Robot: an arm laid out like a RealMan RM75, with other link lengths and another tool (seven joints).
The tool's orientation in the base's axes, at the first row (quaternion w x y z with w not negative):
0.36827, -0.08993, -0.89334, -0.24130
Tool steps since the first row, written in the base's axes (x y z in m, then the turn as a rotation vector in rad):
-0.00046, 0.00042, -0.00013, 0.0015, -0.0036, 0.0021
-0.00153, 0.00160, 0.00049, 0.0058, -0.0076, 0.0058
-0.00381, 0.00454, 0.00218, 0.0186, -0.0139, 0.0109
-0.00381, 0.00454, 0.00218, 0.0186, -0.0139, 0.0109
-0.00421, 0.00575, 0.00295, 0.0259, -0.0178, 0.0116
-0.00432, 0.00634, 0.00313, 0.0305, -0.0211, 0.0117
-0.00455, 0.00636, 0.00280, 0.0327, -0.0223, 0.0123
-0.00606, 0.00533, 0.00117, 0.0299, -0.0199, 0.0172
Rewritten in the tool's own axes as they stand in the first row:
0.00023, 0.00016, 0.00057, 0.0005, -0.0018, -0.0040
0.00141, 0.00105, 0.00144, 0.0001, -0.0025, -0.0109
0.00417, 0.00344, 0.00326, -0.0054, -0.0018, -0.0250
0.00417, 0.00344, 0.00326, -0.0054, -0.0018, -0.0250
0.00497, 0.00464, 0.00364, -0.0100, -0.0024, -0.0319
0.00517, 0.00518, 0.00389, -0.0132, -0.0037, -0.0364
0.00510, 0.00500, 0.00425, -0.0143, -0.0038, -0.0387
0.00505, 0.00300, 0.00566, -0.0089, -0.0009, -0.0388

